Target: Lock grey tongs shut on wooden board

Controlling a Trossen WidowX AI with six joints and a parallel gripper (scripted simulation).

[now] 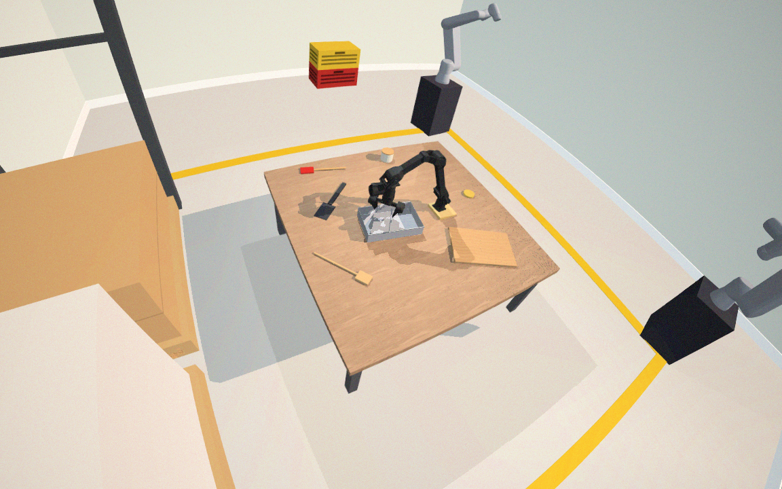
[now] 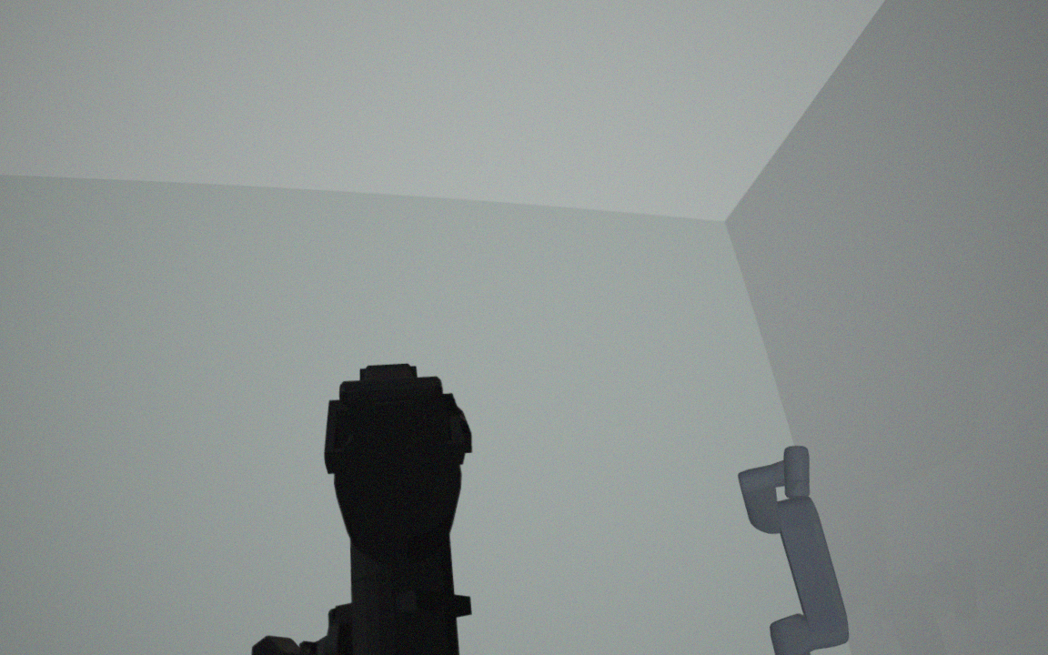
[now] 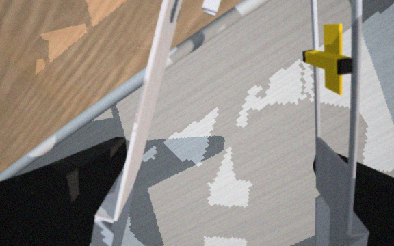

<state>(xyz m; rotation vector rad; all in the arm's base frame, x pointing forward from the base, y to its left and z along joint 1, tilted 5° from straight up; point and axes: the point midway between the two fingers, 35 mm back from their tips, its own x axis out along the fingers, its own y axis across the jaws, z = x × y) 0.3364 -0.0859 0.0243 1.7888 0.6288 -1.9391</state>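
My gripper tip is now 30 mm short of the toothed tong arm, 20 mm to the left of it and 40 mm below it. The rest, counted from my gripper tip: yellow piece 50 mm behind, 10 mm to the right, 40 mm above; then black spatula 190 mm ahead, 240 mm to the right, 30 mm below; then grey roasting tin 50 mm to the left.
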